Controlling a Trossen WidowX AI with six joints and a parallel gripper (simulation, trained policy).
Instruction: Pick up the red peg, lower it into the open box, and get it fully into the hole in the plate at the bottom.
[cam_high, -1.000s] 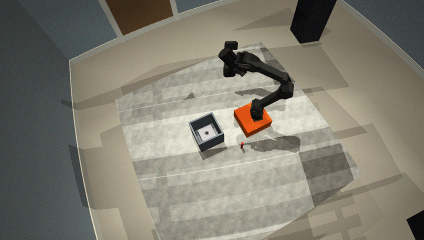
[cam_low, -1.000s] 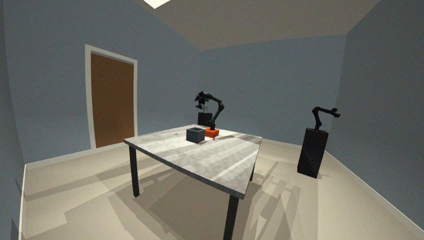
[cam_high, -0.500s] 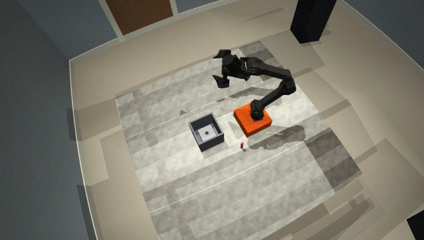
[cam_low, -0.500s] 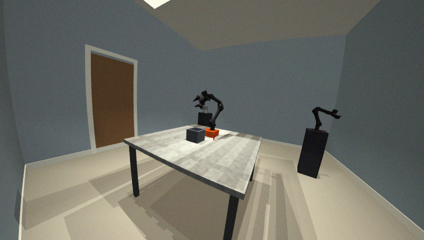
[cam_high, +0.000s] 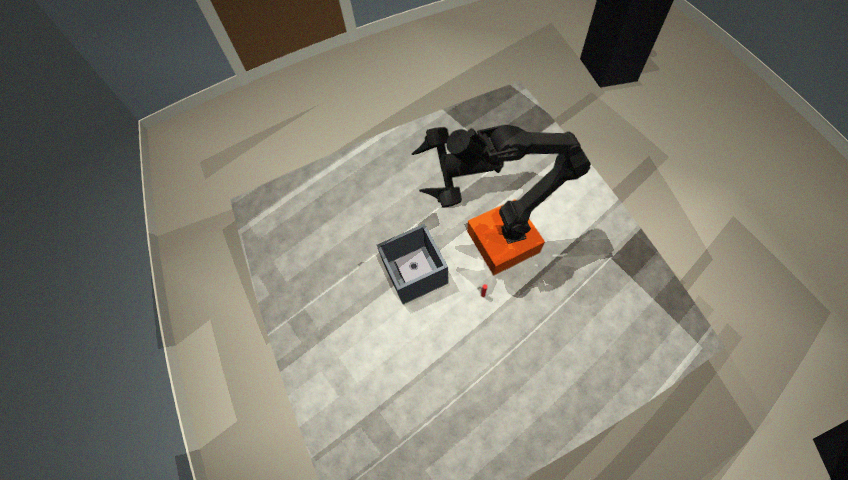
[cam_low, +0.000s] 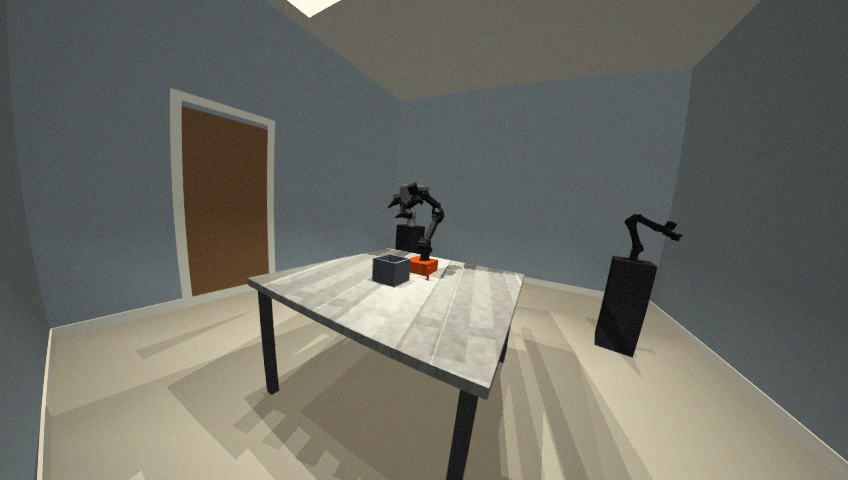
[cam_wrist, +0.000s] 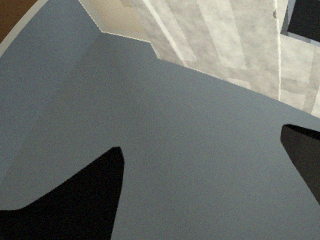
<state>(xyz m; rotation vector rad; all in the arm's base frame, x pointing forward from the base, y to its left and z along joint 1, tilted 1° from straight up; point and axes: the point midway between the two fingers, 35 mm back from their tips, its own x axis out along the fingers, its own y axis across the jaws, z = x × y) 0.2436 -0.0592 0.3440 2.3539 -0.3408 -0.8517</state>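
Right now my gripper tip is 36 cm above the red peg, 23 cm to the right of it and 13 cm past it. The rest, counted from my gripper tip: pale plate 36 cm below, 10 cm to the left, 6 cm ahead.
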